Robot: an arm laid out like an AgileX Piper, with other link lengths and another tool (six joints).
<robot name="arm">
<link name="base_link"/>
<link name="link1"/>
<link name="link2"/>
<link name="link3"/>
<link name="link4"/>
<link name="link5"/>
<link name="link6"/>
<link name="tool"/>
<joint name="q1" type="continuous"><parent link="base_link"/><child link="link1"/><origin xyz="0 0 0.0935" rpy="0 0 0"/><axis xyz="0 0 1"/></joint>
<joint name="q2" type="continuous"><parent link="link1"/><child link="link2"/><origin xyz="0 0 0" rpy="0 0 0"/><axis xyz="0 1 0"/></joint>
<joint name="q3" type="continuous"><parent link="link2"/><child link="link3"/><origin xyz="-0.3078 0 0.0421" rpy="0 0 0"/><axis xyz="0 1 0"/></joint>
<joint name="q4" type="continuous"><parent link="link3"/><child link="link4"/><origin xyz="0.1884 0 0.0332" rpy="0 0 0"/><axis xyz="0.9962 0 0.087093"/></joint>
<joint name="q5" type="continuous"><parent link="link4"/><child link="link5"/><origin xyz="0 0 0" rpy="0 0 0"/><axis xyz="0 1 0"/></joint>
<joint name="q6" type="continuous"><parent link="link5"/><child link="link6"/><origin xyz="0.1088 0 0.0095" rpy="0 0 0"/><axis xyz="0.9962 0 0.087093"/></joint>
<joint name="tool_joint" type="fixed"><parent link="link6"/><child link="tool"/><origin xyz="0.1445 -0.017 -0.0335" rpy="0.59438 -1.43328 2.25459"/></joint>
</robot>
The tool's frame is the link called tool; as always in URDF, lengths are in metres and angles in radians. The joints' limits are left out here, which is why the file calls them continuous.
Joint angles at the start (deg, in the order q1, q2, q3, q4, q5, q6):
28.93, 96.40, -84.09, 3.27, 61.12, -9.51
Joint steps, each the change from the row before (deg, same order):
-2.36, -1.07, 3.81, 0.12, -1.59, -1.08
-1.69, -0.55, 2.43, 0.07, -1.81, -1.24
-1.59, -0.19, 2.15, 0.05, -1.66, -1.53
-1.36, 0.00, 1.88, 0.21, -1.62, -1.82
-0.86, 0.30, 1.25, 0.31, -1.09, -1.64
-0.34, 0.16, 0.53, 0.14, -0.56, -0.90
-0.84, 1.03, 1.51, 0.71, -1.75, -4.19
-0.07, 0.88, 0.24, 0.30, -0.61, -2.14
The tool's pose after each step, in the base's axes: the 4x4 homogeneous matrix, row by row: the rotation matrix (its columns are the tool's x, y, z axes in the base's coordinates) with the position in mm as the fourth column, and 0 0 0 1 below. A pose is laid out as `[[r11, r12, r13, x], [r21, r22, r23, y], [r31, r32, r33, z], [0, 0, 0, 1]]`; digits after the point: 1 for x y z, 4 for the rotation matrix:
[[0.6900, 0.5539, 0.4659, 281.1], [0.6335, -0.7735, -0.0187, 128.2], [0.3500, 0.3081, -0.8846, 128.9], [0, 0, 0, 1]]
[[0.6962, 0.5442, 0.4681, 282.0], [0.6278, -0.7778, -0.0294, 117.7], [0.3481, 0.3143, -0.8832, 123.4], [0, 0, 0, 1]]
[[0.6991, 0.5406, 0.4679, 283.2], [0.6279, -0.7773, -0.0401, 107.8], [0.3420, 0.3218, -0.8829, 117.1], [0, 0, 0, 1]]
[[0.6969, 0.5432, 0.4683, 284.6], [0.6331, -0.7727, -0.0458, 99.9], [0.3370, 0.3284, -0.8824, 110.9], [0, 0, 0, 1]]
[[0.6925, 0.5516, 0.4649, 285.4], [0.6417, -0.7655, -0.0476, 95.2], [0.3297, 0.3313, -0.8841, 105.2], [0, 0, 0, 1]]
[[0.6878, 0.5574, 0.4651, 286.2], [0.6480, -0.7602, -0.0471, 93.4], [0.3273, 0.3337, -0.8840, 102.8], [0, 0, 0, 1]]
[[0.6571, 0.5946, 0.4633, 289.4], [0.6851, -0.7274, -0.0382, 89.5], [0.3143, 0.3425, -0.8854, 93.0], [0, 0, 0, 1]]
[[0.6364, 0.6183, 0.4612, 292.0], [0.7082, -0.7053, -0.0316, 89.6], [0.3058, 0.3467, -0.8867, 88.1], [0, 0, 0, 1]]

